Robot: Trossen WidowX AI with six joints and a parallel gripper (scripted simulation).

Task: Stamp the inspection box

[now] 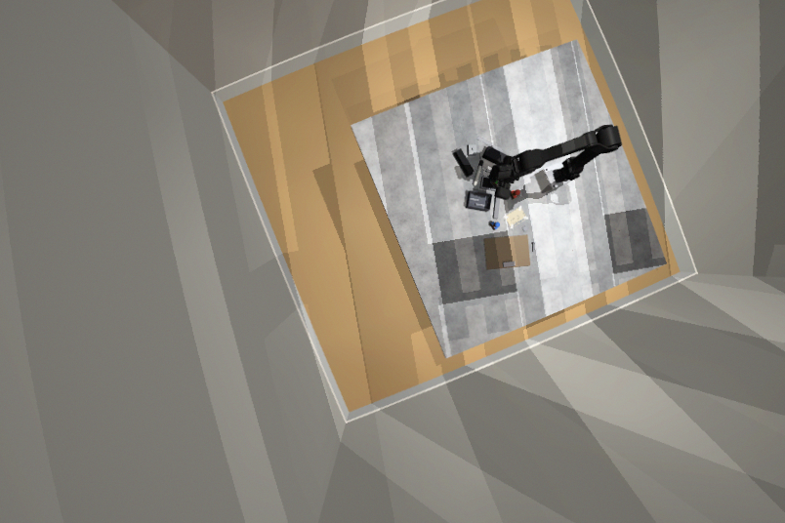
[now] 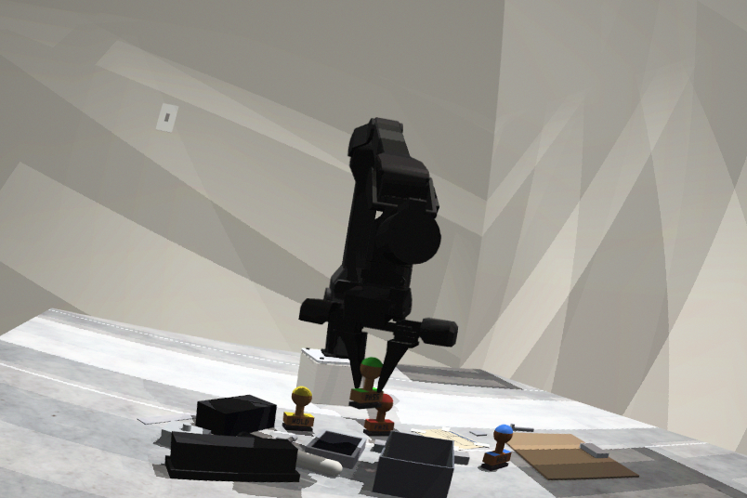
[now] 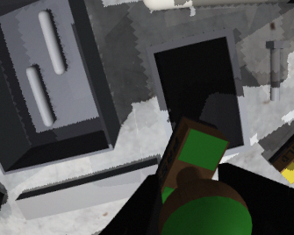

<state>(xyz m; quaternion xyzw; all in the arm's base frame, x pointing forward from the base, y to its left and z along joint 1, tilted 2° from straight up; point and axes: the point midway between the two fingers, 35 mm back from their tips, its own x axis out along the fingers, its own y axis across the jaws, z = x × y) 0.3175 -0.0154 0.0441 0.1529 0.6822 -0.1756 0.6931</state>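
My gripper tip is now 10 cm past the cream card, 17 cm to the right of it and 9 cm above it. The rest, counted from my gripper tip: dark ink pad: 3 cm to the right, 9 cm below; then grey bin: 8 cm ahead, 5 cm to the left, 8 cm below; then green-topped stamp: right at my gripper tip.
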